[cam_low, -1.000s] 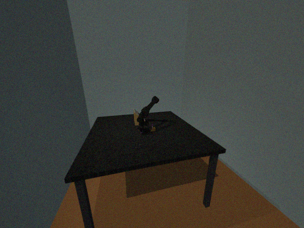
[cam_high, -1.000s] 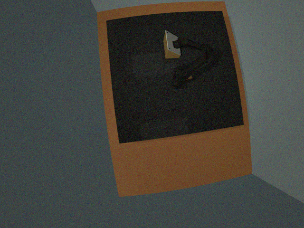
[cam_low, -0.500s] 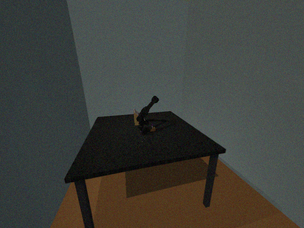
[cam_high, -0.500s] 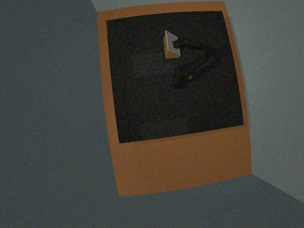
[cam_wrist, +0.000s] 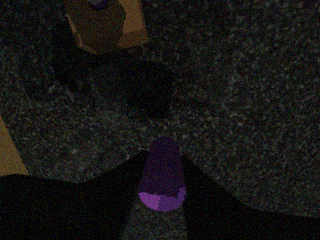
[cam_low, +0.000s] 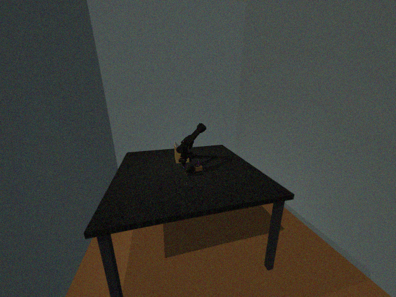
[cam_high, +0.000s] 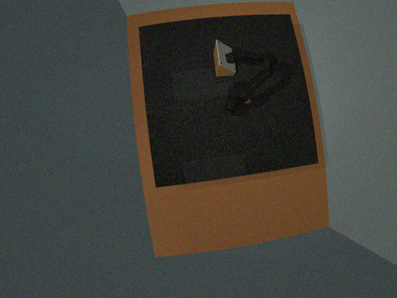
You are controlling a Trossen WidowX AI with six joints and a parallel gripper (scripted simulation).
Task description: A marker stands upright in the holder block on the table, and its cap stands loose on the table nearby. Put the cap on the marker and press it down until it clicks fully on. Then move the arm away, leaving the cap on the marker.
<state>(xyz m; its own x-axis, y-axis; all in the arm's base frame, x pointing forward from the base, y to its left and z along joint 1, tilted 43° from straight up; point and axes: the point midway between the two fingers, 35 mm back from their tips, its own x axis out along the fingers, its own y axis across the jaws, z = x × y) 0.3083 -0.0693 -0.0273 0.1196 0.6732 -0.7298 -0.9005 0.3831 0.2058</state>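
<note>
The holder block lies 20 mm behind my gripper tip, 140 mm to the left of it and 50 mm below it. Also, from my gripper tip: purple cap (10 mm above).
</note>
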